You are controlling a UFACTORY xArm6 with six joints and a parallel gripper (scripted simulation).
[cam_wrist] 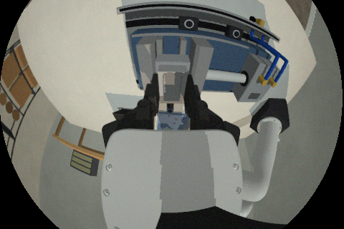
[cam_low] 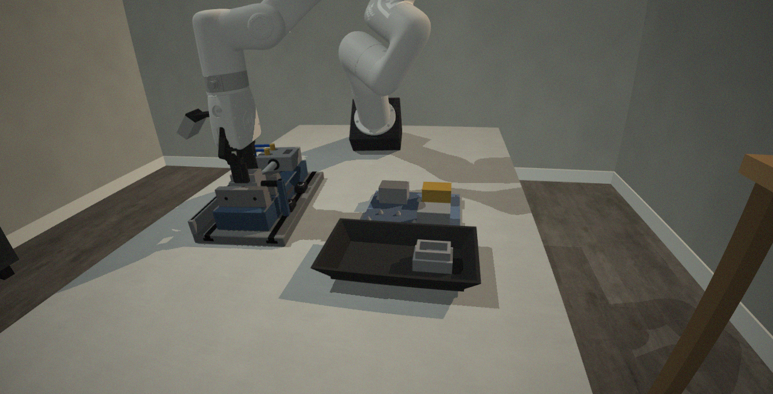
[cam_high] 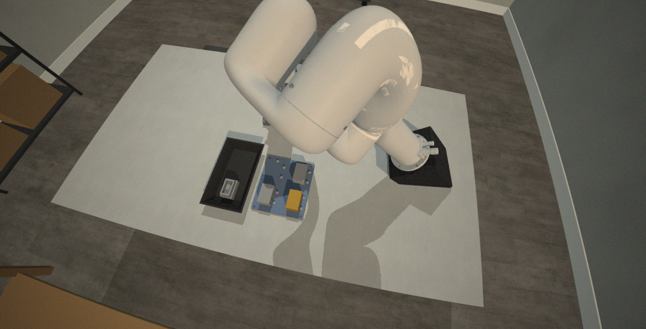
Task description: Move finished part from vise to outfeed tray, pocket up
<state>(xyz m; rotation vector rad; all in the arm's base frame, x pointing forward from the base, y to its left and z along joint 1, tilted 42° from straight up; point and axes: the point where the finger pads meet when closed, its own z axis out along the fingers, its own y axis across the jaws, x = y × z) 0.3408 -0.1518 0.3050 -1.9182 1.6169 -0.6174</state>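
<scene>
Now: the blue vise 70 mm behind my hand, 20 mm to the right of it and 80 mm below it. From my hand the other things lie so: blue fixture plate (110 mm behind, 300 mm to the left, 120 mm below); yellow block (160 mm behind, 340 mm to the left, 100 mm below).
</scene>
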